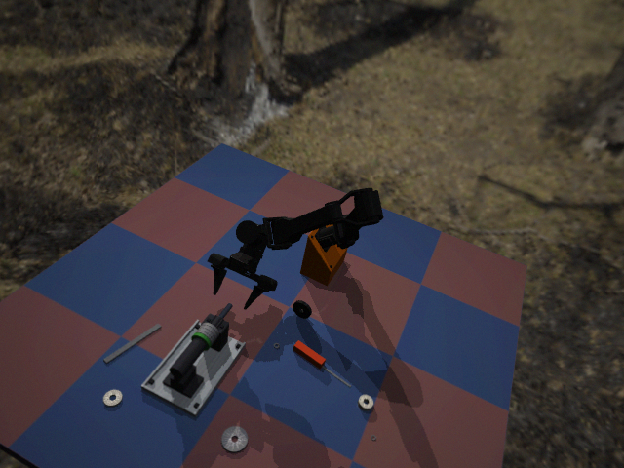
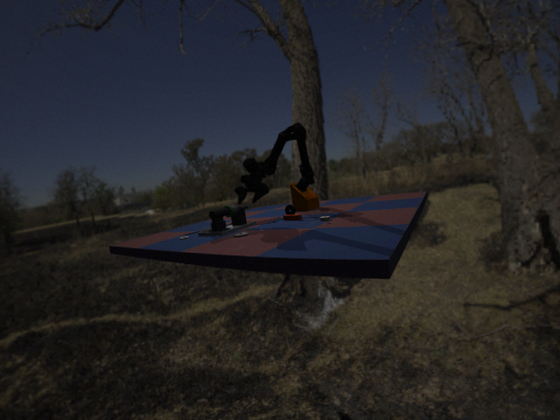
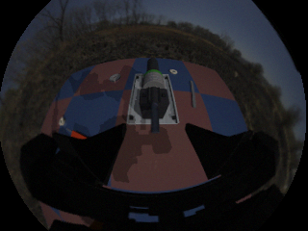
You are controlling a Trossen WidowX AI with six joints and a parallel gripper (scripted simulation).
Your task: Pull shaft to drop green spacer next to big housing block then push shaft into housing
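The dark shaft is 70 mm ahead of my gripper tip and 20 mm below it. Round my gripper tip: grey bar (170 mm to the right, 170 mm ahead, 100 mm below); green spacer (130 mm ahead, 20 mm below); black wheel (160 mm to the left, 140 mm behind, 70 mm below).
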